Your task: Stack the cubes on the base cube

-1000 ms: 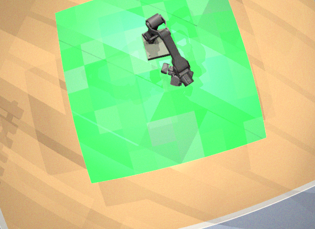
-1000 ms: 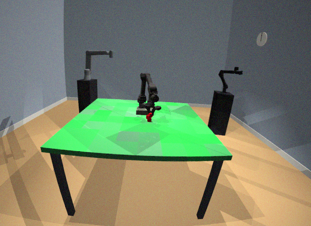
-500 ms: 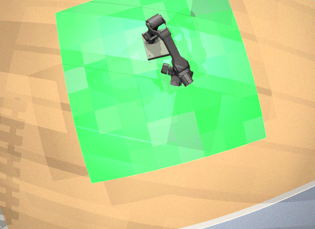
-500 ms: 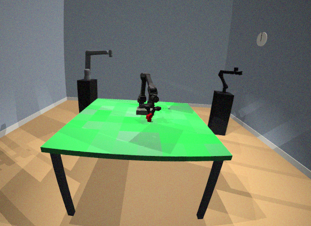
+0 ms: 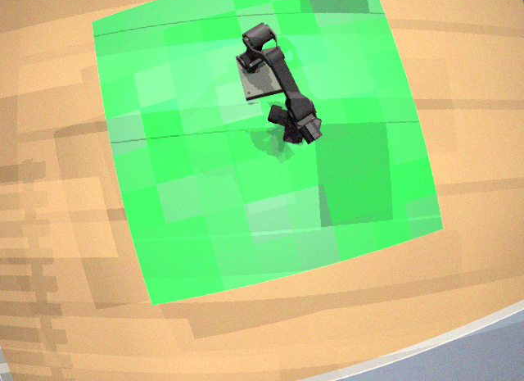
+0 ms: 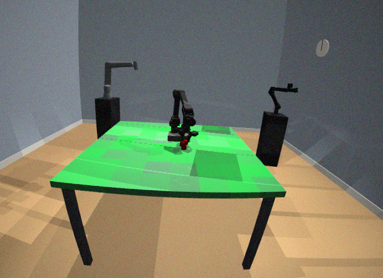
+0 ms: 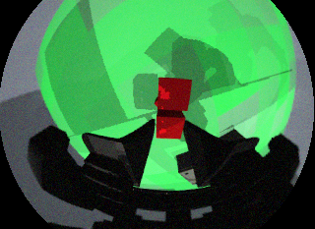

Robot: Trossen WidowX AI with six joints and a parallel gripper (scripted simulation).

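My gripper tip is now right at the red cube.
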